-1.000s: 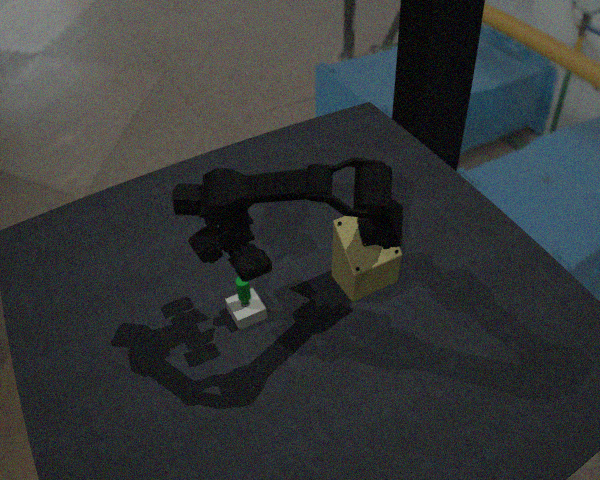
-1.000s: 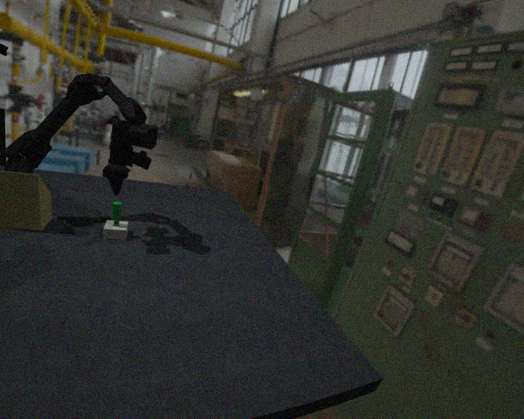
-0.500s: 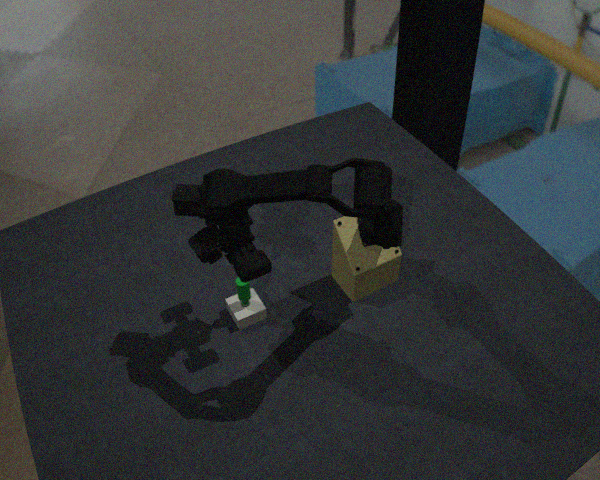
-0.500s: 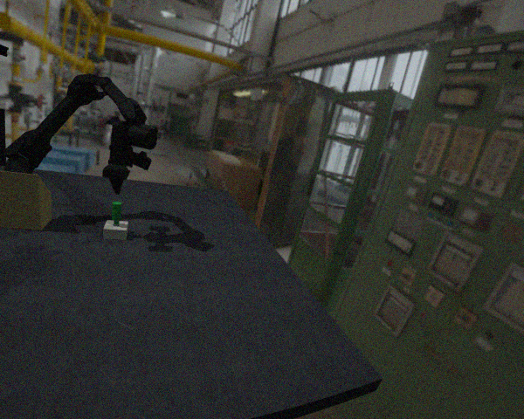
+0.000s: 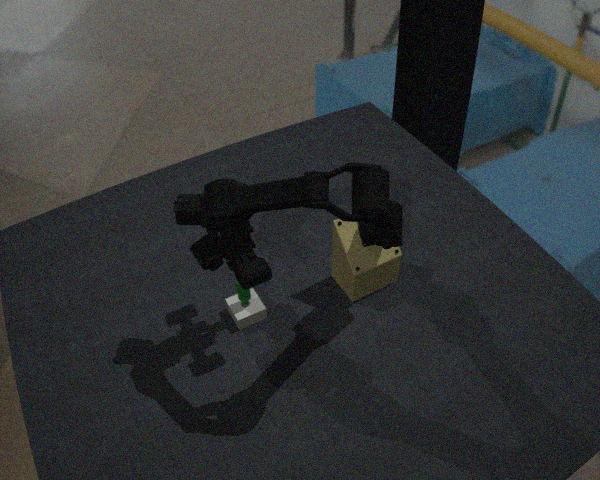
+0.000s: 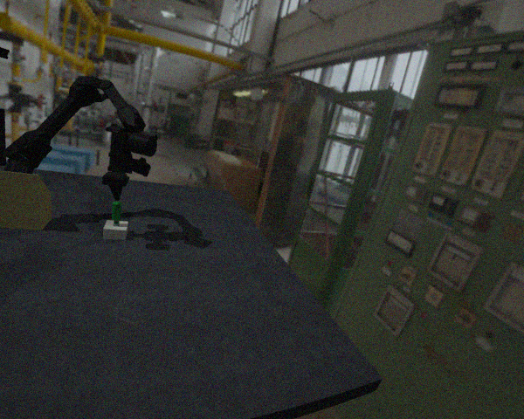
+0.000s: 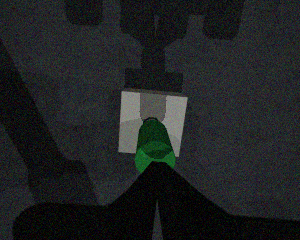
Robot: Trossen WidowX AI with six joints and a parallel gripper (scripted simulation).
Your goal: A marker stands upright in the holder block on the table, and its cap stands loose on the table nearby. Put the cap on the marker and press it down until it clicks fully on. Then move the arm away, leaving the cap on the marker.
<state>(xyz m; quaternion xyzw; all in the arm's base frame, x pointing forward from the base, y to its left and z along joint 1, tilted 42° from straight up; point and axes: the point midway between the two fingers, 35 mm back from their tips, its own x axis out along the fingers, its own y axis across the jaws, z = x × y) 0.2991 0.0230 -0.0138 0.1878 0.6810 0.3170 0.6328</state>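
Now: the white holder block 10 cm below my gripper tip. Round my gripper tip: green cap: 4 cm below.
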